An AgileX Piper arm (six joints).
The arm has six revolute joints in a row. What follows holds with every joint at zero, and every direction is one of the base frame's. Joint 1 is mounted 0.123 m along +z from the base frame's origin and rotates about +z. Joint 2 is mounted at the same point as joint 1 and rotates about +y. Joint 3 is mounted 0.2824 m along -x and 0.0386 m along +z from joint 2 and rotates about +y. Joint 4 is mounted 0.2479 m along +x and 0.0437 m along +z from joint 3 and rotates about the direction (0.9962, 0, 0.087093). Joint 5 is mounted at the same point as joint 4 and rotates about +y. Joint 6 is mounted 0.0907 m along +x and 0.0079 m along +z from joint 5 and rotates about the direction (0.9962, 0, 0.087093). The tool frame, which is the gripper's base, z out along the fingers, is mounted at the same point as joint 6; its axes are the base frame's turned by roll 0, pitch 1.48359 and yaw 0 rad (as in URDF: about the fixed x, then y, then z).
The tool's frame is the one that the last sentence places.
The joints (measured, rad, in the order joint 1, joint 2, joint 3, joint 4, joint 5, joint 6), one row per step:
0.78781 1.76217 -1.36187 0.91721 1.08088 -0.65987
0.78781 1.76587 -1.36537 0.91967 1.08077 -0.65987
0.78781 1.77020 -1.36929 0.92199 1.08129 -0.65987
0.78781 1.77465 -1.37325 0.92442 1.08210 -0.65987
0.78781 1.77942 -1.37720 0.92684 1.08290 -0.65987
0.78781 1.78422 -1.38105 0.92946 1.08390 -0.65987
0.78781 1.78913 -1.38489 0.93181 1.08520 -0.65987
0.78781 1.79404 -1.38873 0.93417 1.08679 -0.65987
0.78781 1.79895 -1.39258 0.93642 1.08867 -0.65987
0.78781 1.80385 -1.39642 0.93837 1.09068 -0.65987
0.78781 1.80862 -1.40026 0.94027 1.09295 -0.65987
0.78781 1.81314 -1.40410 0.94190 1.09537 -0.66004
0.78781 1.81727 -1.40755 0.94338 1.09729 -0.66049
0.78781 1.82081 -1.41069 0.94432 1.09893 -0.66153
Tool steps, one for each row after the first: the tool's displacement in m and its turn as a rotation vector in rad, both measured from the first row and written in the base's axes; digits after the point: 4 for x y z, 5 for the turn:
0.0006 0.0008 -0.0002 0.00154 0.00173 -0.00084
0.0013 0.0017 -0.0006 0.00267 0.00390 -0.00116
0.0020 0.0026 -0.0010 0.00375 0.00637 -0.00130
0.0028 0.0035 -0.0016 0.00459 0.00906 -0.00144
0.0034 0.0044 -0.0021 0.00542 0.01209 -0.00150
0.0041 0.0054 -0.0027 0.00591 0.01521 -0.00125
0.0048 0.0063 -0.0034 0.00634 0.01851 -0.00078
0.0054 0.0071 -0.0040 0.00663 0.02190 -0.00005
0.0060 0.0080 -0.0047 0.00669 0.02516 0.00086
0.0066 0.0088 -0.0053 0.00675 0.02845 0.00199
0.0072 0.0096 -0.0058 0.00682 0.03136 0.00343
0.0077 0.0103 -0.0064 0.00700 0.03367 0.00472
0.0082 0.0109 -0.0068 0.00727 0.03484 0.00635

